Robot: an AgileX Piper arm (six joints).
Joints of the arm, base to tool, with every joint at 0 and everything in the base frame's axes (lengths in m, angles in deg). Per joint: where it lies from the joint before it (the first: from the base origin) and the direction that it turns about. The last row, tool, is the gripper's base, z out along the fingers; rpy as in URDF.
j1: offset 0.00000 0.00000 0.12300 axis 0 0 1
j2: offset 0.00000 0.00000 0.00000 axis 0 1 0
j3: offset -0.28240 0.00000 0.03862 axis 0 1 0
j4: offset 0.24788 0.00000 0.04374 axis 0.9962 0 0.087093
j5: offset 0.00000 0.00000 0.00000 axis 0 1 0
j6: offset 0.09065 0.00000 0.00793 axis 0.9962 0 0.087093
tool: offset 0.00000 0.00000 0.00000 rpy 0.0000 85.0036 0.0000
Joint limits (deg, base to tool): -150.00..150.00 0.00..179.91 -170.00..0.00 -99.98..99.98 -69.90..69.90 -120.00..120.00
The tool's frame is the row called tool.
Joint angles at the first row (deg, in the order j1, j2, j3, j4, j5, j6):
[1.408, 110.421, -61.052, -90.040, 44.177, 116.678]
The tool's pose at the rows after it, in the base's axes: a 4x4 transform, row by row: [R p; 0 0 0 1], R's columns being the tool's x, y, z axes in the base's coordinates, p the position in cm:
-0.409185, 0.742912, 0.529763, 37.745; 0.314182, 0.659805, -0.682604, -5.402; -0.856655, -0.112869, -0.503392, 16.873; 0, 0, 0, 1
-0.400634, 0.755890, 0.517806, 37.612; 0.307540, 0.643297, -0.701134, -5.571; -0.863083, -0.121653, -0.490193, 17.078; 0, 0, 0, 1
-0.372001, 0.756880, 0.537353, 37.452; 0.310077, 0.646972, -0.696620, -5.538; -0.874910, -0.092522, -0.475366, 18.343; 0, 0, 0, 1
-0.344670, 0.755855, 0.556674, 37.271; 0.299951, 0.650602, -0.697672, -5.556; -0.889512, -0.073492, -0.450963, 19.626; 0, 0, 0, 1
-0.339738, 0.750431, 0.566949, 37.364; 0.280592, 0.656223, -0.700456, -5.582; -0.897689, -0.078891, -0.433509, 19.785; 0, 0, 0, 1
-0.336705, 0.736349, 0.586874, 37.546; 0.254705, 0.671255, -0.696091, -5.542; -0.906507, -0.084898, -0.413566, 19.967; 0, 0, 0, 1
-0.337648, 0.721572, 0.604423, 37.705; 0.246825, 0.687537, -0.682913, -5.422; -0.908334, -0.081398, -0.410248, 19.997; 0, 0, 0, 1
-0.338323, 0.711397, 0.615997, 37.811; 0.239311, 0.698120, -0.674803, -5.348; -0.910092, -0.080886, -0.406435, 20.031; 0, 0, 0, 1
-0.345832, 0.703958, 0.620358, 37.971; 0.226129, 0.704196, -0.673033, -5.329; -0.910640, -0.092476, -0.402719, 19.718; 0, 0, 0, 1
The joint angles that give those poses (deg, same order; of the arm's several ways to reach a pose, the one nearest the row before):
[1.408, 110.422, -61.053, -89.901, 44.060, 116.675]
[1.408, 110.273, -61.052, -89.820, 45.533, 116.676]
[1.408, 108.296, -61.053, -89.820, 45.204, 116.676]
[1.409, 106.420, -61.053, -90.466, 45.331, 116.675]
[1.408, 106.419, -61.052, -92.061, 45.613, 117.317]
[1.408, 106.419, -61.054, -94.334, 45.426, 118.095]
[1.409, 106.419, -61.052, -95.564, 44.497, 118.628]
[1.409, 106.421, -61.053, -96.492, 43.963, 118.976]
[1.409, 107.035, -61.052, -97.609, 43.963, 119.373]

